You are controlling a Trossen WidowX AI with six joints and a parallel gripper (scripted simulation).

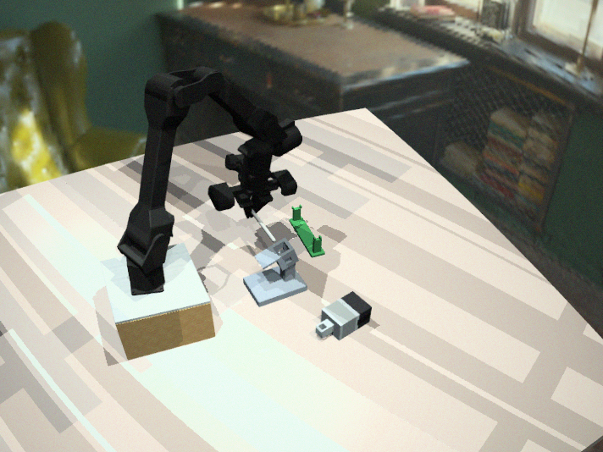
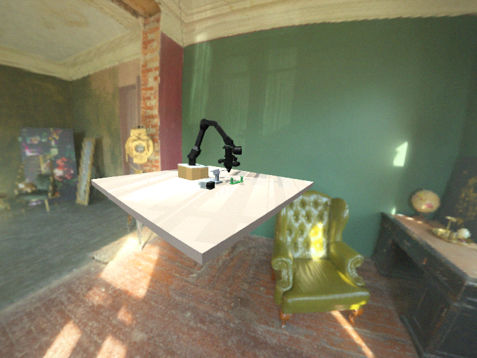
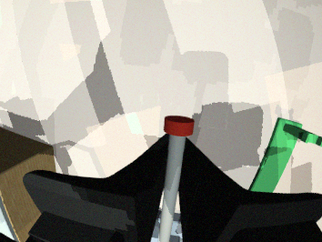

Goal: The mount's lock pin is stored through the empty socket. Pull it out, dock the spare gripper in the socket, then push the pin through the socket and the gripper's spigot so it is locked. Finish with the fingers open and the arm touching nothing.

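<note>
Now: gripper tip 13 cm short of the green rack, 3 cm to the left of it and 4 cm above it. From my gripper tip the other things lie so: spare gripper: 11 cm ahead, 31 cm to the right, 4 cm below; then grey mount: 3 cm ahead, 17 cm to the right, 1 cm below.
</note>
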